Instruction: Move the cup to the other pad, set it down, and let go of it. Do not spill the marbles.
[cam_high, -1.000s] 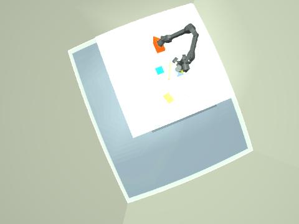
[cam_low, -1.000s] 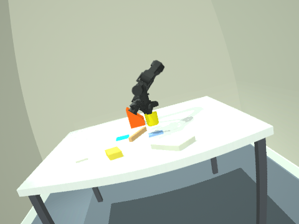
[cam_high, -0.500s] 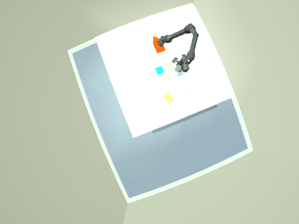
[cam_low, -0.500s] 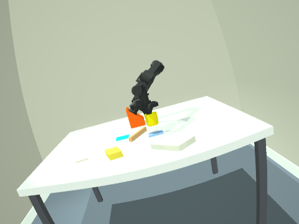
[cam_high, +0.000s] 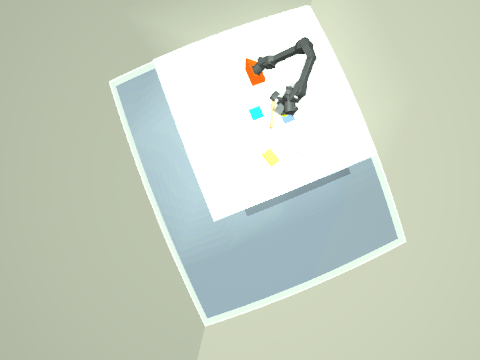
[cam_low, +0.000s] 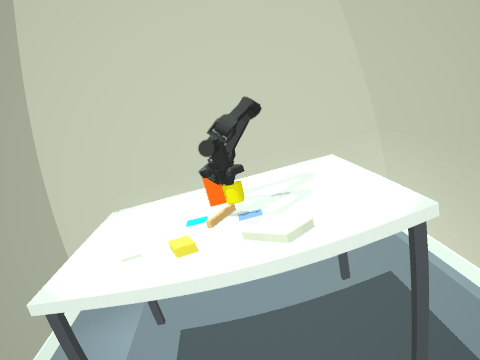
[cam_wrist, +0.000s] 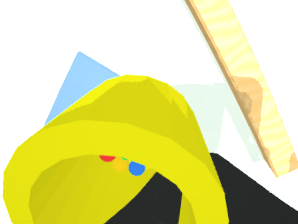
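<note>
The red marble is 40 mm to the left of my gripper tip, 30 mm ahead of it and 20 mm below it. From my gripper tip the other things lie so: blue marble: 30 mm to the left, 20 mm below, 10 mm ahead; then green marble: 30 mm to the left, 20 mm below, 20 mm ahead; then yellow cup: 20 mm to the left, 20 mm ahead.
</note>
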